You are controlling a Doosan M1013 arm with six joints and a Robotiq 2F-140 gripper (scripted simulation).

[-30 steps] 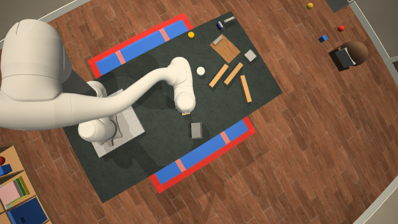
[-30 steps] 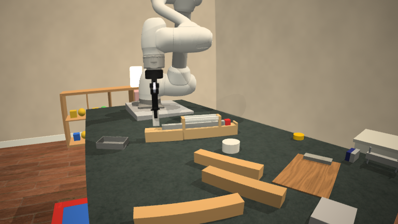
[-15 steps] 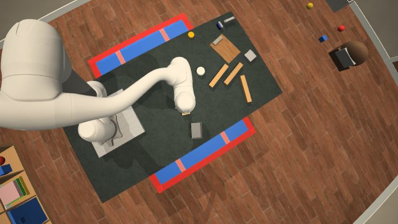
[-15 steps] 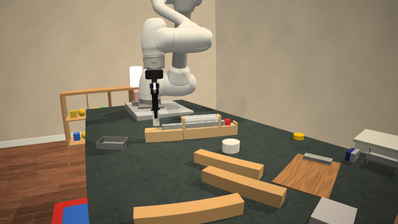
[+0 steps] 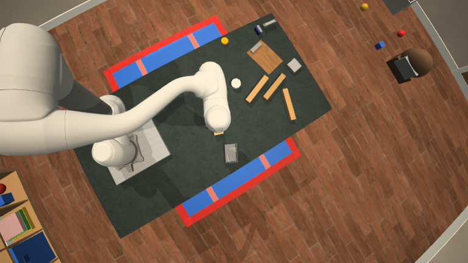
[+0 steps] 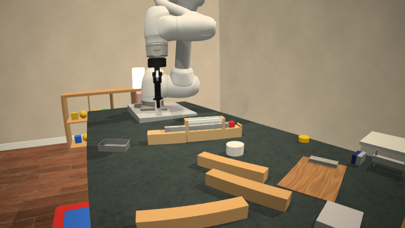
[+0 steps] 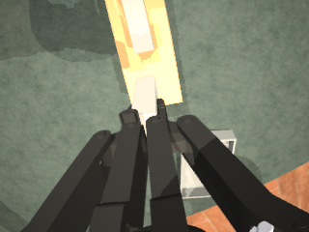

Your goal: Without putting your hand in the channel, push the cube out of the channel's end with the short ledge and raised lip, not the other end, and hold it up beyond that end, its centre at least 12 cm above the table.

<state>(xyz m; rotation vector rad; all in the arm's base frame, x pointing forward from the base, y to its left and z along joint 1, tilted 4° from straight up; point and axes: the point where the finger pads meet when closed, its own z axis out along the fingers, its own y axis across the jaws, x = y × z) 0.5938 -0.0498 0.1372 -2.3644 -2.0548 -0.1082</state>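
My hand is 4 cm short of the red cube, 31 cm to the right of it and 9 cm above it. Round my hand: wooden channel: 3 cm ahead, 19 cm to the left, 9 cm below; grey tray: 2 cm ahead, 20 cm to the right, 14 cm below; white disc: 22 cm ahead, 23 cm to the left, 13 cm below.
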